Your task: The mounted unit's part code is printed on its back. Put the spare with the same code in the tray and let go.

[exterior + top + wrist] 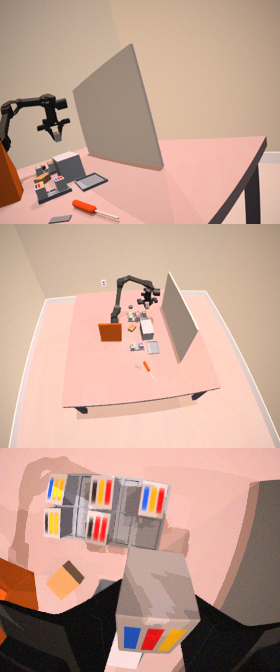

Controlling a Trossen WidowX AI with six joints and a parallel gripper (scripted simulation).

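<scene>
My gripper tip is now 40 mm short of the grey tray, 350 mm to the left of it and 160 mm above it. Also, from my gripper tip: mounted unit: 10 mm behind, 170 mm to the right, 110 mm below; then grey spare: 30 mm above; then tan block: 140 mm behind, 130 mm to the right, 150 mm below.
</scene>
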